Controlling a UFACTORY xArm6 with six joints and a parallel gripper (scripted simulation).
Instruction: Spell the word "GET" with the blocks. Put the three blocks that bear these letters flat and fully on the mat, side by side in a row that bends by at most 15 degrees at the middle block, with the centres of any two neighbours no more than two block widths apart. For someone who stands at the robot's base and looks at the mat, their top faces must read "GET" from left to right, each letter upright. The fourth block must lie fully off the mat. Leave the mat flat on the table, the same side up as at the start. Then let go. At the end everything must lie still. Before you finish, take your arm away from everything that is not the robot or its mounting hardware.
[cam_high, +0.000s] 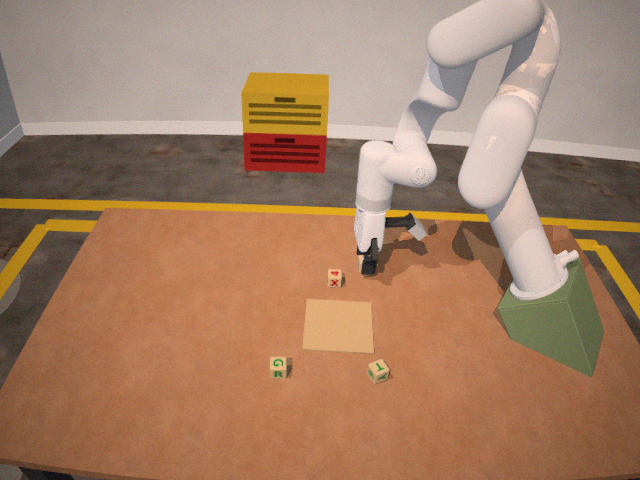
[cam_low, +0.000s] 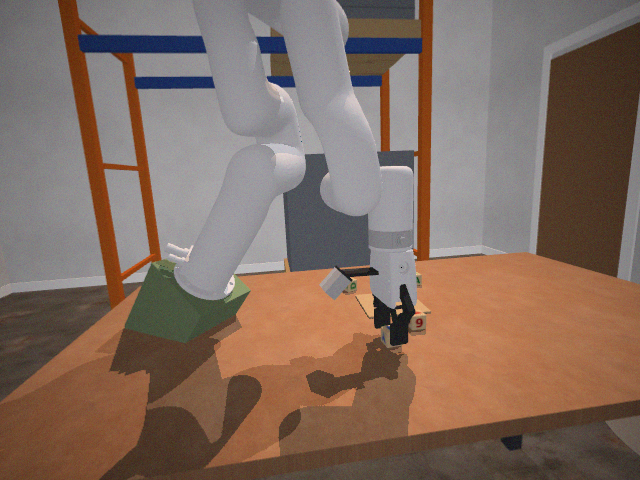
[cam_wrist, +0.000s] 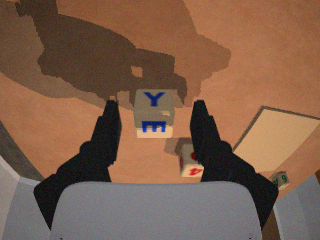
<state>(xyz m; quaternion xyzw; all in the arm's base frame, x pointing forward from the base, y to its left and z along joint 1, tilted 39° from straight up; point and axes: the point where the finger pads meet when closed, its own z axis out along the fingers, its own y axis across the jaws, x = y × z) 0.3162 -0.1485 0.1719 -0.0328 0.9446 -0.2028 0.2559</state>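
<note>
Now: hand 2 cm above the e block. Round my hand: tan mat: 9 cm ahead, 17 cm to the left, 3 cm below; then t block: 4 cm ahead, 30 cm to the left, 2 cm below; then red-lettered block: 8 cm ahead, 4 cm to the left, 2 cm below.
</note>
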